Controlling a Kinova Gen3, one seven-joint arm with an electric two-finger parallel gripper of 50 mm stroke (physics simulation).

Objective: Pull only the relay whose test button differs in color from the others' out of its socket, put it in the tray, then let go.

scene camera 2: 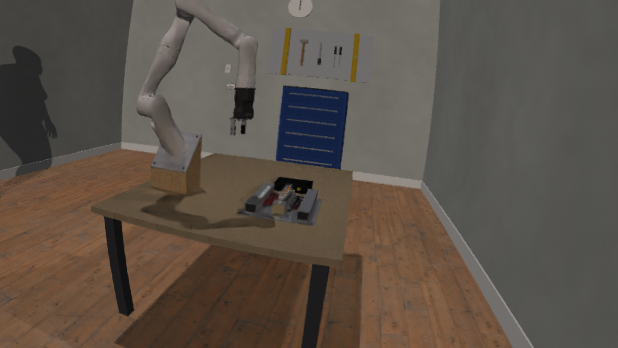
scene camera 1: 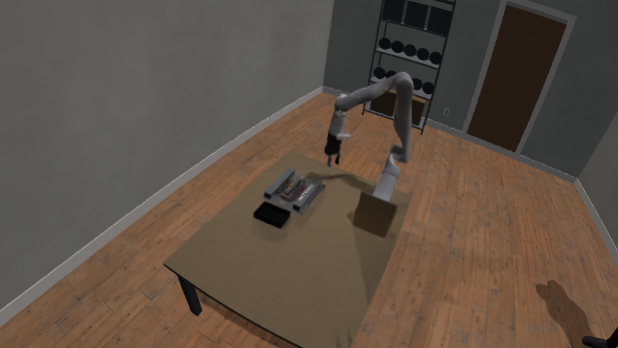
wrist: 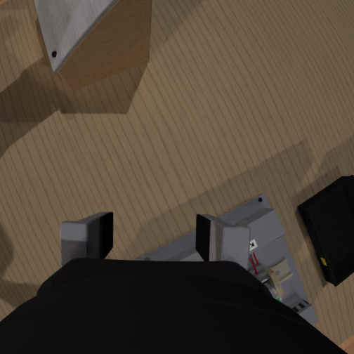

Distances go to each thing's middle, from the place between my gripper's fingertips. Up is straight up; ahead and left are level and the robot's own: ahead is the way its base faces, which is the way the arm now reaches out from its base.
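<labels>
Grey relay panel (wrist: 274, 252): 260 mm below my hand, 200 mm ahead of it, 20 mm to the left of it.
</labels>
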